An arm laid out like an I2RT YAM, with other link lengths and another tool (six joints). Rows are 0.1 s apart.
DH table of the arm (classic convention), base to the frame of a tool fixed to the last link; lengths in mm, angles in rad. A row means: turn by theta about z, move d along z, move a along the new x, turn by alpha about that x. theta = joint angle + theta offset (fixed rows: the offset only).
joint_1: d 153.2  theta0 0  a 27.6  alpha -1.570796
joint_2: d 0  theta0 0  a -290.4  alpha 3.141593
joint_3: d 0  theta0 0.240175  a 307.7  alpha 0
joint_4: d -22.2  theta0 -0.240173  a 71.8  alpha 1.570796
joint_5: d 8.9  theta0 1.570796  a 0  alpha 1.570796
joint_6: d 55  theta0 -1.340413  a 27.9  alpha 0.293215
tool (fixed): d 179  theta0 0  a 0  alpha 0
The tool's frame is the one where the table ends.
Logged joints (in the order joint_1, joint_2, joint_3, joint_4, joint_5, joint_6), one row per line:
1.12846, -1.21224, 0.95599, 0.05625, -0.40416, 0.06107
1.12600, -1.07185, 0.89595, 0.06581, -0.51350, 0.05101
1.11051, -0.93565, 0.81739, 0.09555, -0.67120, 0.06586
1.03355, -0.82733, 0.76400, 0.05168, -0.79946, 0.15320
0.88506, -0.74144, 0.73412, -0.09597, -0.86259, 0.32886
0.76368, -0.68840, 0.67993, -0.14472, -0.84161, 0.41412
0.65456, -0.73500, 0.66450, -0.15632, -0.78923, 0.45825
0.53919, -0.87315, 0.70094, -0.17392, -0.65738, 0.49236
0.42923, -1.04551, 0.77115, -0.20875, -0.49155, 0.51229
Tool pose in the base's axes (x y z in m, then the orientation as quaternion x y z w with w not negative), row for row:
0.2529, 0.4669, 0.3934, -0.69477, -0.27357, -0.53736, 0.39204
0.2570, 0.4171, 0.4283, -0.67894, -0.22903, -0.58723, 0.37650
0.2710, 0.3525, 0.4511, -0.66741, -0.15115, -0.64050, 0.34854
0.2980, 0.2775, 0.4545, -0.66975, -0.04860, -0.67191, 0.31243
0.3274, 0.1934, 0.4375, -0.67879, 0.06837, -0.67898, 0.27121
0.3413, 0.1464, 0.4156, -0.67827, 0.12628, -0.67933, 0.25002
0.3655, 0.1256, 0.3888, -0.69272, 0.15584, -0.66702, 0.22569
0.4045, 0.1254, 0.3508, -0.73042, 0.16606, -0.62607, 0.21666
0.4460, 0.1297, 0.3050, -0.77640, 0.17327, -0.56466, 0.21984
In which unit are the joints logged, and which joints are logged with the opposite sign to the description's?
The joints are logged in radians. Opposite sign: joint_2, joint_5.
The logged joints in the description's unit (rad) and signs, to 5 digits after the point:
1.12846, 1.21224, 0.95599, 0.05625, 0.40416, 0.06107
1.12600, 1.07185, 0.89595, 0.06581, 0.51350, 0.05101
1.11051, 0.93565, 0.81739, 0.09555, 0.67120, 0.06586
1.03355, 0.82733, 0.76400, 0.05168, 0.79946, 0.15320
0.88506, 0.74144, 0.73412, -0.09597, 0.86259, 0.32886
0.76368, 0.68840, 0.67993, -0.14472, 0.84161, 0.41412
0.65456, 0.73500, 0.66450, -0.15632, 0.78923, 0.45825
0.53919, 0.87315, 0.70094, -0.17392, 0.65738, 0.49236
0.42923, 1.04551, 0.77115, -0.20875, 0.49155, 0.51229

